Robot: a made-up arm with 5 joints.
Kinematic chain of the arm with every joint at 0, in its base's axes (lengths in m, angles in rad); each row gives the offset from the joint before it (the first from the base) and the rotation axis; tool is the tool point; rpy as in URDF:
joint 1: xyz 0 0 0.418 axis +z
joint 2: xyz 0 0 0 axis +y
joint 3: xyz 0.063 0 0.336 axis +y
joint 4: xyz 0.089 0 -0.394 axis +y
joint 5: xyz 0.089 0 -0.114 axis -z
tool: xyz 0 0 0 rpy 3.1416 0 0
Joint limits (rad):
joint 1: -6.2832..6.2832
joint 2: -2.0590..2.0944
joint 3: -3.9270..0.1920
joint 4: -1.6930..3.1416
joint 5: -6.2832..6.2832
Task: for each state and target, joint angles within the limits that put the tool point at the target. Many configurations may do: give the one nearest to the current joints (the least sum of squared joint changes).
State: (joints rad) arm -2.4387 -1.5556 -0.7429 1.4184 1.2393
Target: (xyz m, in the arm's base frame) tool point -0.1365 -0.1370 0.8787
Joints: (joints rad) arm -2.3544 -1.0675 -0.9647 1.2048 1.2393
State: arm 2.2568 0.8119 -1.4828 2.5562 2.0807
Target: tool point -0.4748 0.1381 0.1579
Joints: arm 2.8585 1.1193 -1.7021 2.3107 2.0807
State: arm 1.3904 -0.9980 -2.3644 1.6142 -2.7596
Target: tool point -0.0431 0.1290 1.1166
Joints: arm 1.8932 -0.5855 -2.0204 1.7013 -2.7596
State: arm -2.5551 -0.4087 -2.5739 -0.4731 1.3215
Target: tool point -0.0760 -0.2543 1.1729
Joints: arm -1.8612 -0.0260 -2.1253 -0.8283 1.3215
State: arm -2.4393 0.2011 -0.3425 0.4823 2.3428
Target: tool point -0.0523 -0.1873 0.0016
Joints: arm -1.8431 1.0351 -0.5762 0.4261 2.3428
